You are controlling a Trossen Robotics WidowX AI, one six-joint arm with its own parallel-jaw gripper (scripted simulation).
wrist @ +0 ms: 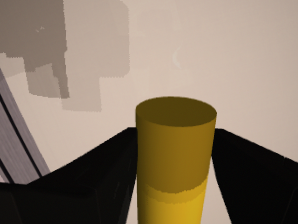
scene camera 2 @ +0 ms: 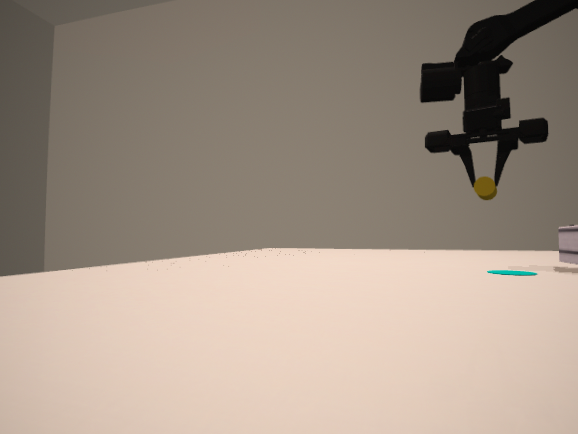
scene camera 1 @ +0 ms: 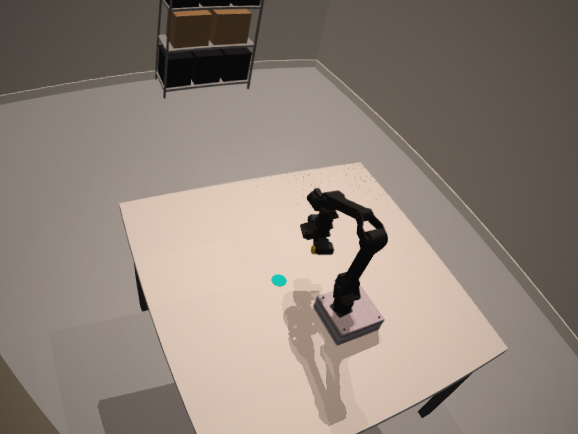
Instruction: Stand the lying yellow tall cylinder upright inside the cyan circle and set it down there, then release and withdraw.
Labels:
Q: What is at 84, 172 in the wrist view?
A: The gripper.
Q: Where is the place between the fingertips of the gripper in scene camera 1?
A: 315, 249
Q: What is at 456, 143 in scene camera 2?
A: The gripper.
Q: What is the gripper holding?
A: A yellow tall cylinder.

